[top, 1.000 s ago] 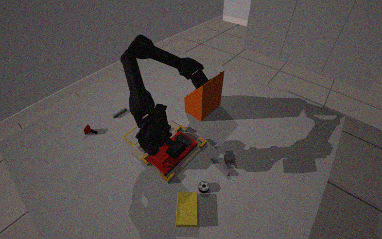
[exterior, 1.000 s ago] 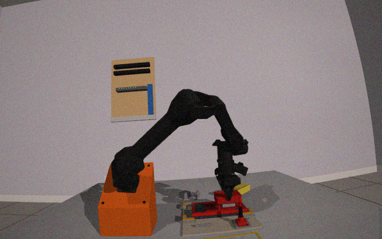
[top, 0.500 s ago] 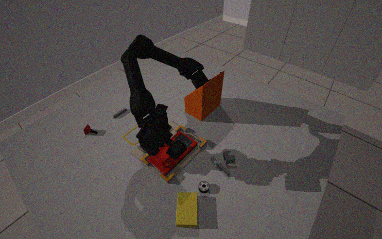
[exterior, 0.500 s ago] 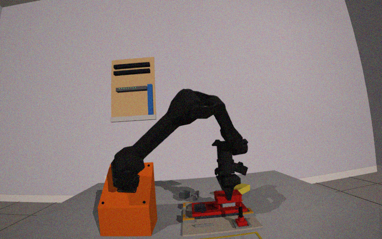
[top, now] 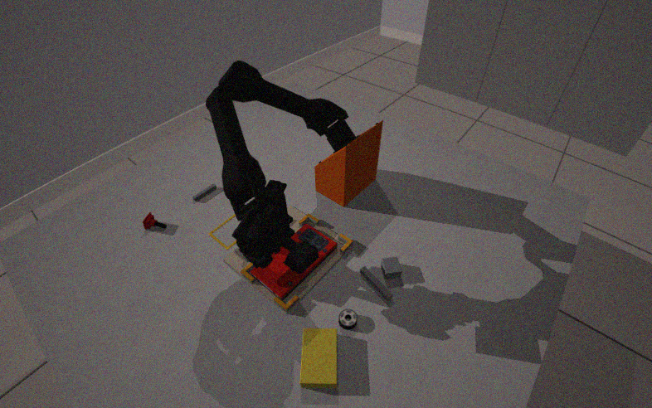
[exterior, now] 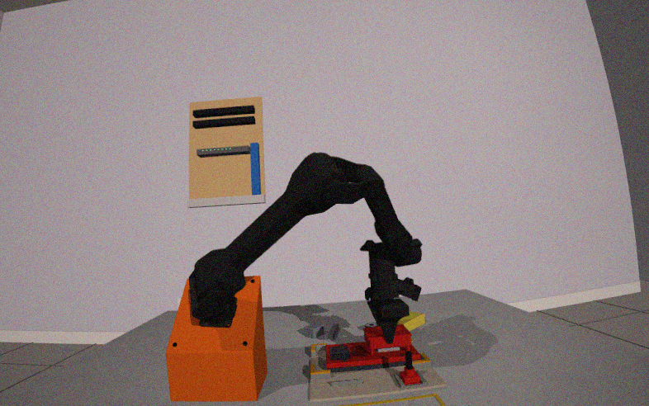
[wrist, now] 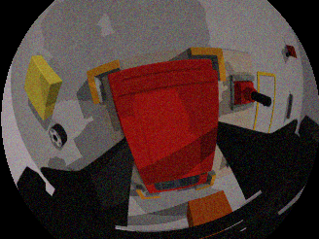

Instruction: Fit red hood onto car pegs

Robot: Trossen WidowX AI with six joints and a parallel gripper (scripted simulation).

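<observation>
Right now the grey engine block is 3 cm below my gripper tip. Also, from my gripper tip: grey bar (2 cm behind, 40 cm to the right, 4 cm below); then red hood (1 cm above); then yellow block (9 cm ahead, 21 cm to the left, 4 cm below).
</observation>
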